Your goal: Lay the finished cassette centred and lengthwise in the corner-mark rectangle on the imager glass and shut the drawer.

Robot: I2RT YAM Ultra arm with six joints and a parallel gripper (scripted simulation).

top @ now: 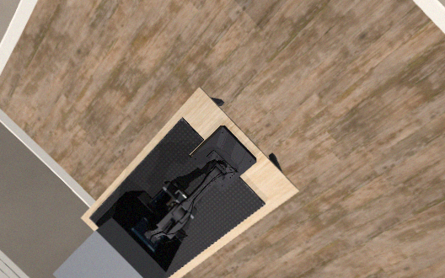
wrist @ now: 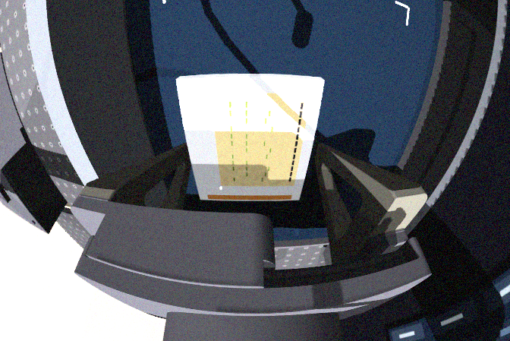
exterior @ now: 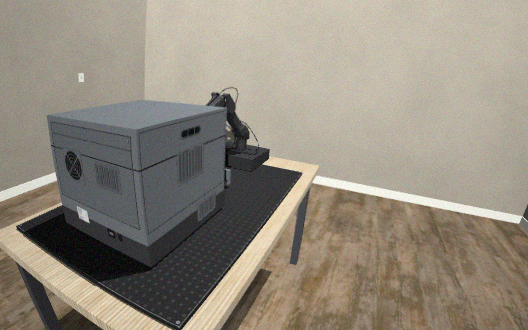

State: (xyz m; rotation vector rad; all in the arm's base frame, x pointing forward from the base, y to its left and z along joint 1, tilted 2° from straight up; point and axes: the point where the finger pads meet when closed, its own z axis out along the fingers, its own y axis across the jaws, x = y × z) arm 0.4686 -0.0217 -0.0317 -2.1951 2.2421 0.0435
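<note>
The imager drawer lies 3 cm ahead of my hand. Also, from my hand: finished cassette 1 cm below.
</note>
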